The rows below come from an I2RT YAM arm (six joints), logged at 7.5 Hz.
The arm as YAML. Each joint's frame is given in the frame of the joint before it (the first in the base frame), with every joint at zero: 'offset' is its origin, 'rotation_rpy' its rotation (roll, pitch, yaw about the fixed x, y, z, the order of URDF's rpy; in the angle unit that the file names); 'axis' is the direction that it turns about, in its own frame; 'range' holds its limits. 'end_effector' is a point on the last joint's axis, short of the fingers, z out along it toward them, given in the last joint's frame.
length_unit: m
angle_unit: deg
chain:
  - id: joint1
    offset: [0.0, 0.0, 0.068]
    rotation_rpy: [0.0, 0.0, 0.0]
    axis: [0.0, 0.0, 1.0]
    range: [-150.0, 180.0]
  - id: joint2
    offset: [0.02, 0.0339, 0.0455]
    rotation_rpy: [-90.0, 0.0, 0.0]
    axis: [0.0, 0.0, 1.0]
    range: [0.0, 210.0]
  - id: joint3
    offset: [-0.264, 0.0, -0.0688]
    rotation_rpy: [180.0, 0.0, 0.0]
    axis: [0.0, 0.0, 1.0]
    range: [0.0, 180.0]
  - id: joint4
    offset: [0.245, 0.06, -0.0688]
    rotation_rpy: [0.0, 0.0, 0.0]
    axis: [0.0, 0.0, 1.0]
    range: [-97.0, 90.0]
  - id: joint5
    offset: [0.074, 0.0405, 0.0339]
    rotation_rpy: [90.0, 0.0, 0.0]
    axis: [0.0, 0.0, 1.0]
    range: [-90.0, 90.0]
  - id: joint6
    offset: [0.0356, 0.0, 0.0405]
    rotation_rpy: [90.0, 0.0, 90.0]
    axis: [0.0, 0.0, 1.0]
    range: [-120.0, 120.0]
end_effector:
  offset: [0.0, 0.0, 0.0]
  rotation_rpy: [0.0, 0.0, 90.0]
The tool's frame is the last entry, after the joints.
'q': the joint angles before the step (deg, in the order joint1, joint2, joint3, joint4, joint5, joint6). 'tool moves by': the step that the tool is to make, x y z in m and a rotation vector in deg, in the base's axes. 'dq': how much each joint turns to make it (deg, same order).
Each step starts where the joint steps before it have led.
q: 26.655 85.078 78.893 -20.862 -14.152 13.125
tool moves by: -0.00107 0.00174 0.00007 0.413 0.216 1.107
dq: 0.241 0.001 0.001 -0.002 -0.984 0.022
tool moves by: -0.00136 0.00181 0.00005 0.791 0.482 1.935
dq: 0.174 0.000 0.001 -0.065 -1.988 0.021
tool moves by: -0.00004 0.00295 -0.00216 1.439 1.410 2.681
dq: 0.132 0.437 -0.003 0.023 -3.148 0.569
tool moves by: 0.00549 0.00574 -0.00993 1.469 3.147 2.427
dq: 0.109 1.900 0.023 0.283 -3.344 1.421
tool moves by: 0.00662 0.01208 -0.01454 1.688 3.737 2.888
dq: 0.918 2.863 0.000 1.202 -3.323 2.011
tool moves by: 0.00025 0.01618 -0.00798 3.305 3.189 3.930
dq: 1.835 1.989 -0.045 2.383 -4.065 3.146
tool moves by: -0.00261 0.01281 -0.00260 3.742 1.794 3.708
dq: 1.574 0.920 -0.501 3.454 -3.890 3.039
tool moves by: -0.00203 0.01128 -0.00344 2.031 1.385 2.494
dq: 1.443 1.027 -0.176 2.338 -2.077 2.077
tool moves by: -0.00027 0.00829 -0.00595 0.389 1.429 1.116
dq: 1.005 1.180 0.000 0.919 -0.611 1.180
